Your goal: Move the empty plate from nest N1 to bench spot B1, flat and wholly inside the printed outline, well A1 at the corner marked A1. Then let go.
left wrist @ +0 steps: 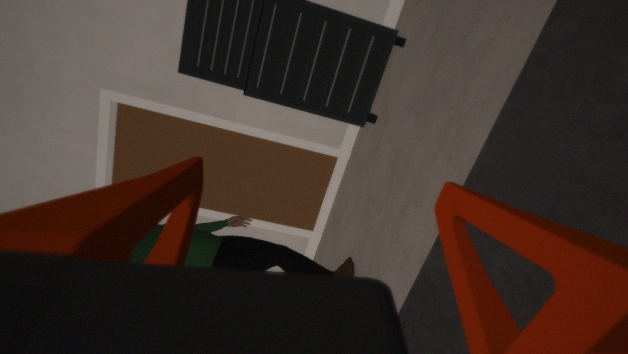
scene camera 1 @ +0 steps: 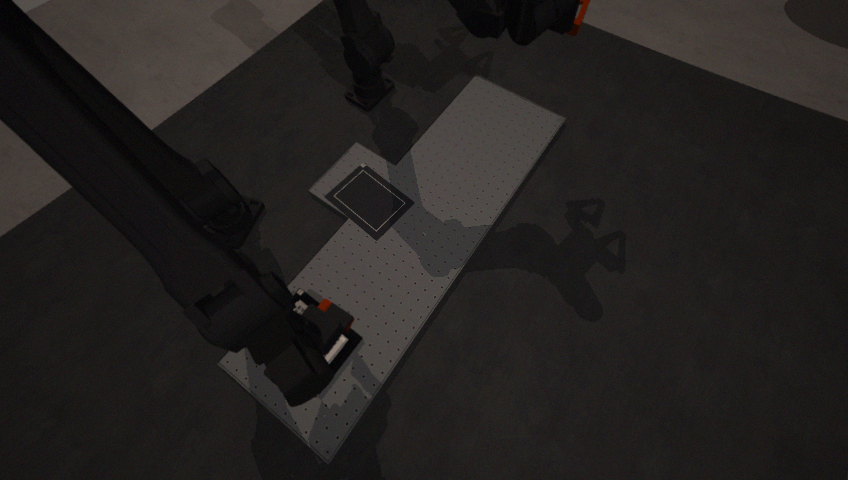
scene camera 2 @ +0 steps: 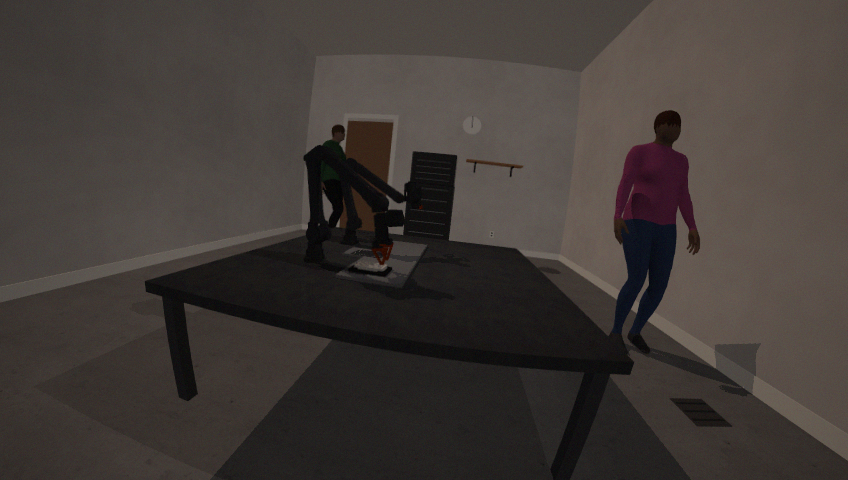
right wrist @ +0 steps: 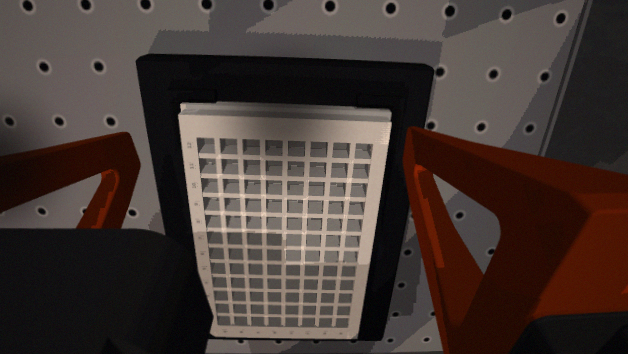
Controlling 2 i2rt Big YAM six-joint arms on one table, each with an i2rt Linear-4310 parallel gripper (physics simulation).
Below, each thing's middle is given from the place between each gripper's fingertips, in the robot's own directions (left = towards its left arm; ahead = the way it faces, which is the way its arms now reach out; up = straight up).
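Labels:
White well plate (right wrist: 284, 198): my right hand is 60 mm past it and 20 mm above it. Counted from my right hand, the dark mat with printed outline (scene camera 1: 374, 204) is 160 mm behind, 300 mm to the left and 40 mm below; the black mat (right wrist: 255, 79) is 60 mm behind and 40 mm below.
The dark mat with printed outline lies 470 mm to the right of my left hand, 190 mm behind it and 310 mm below it. Also from my left hand: white well plate 780 mm to the right, 90 mm behind, 300 mm below; black mat 780 mm to the right, 90 mm behind, 310 mm below.

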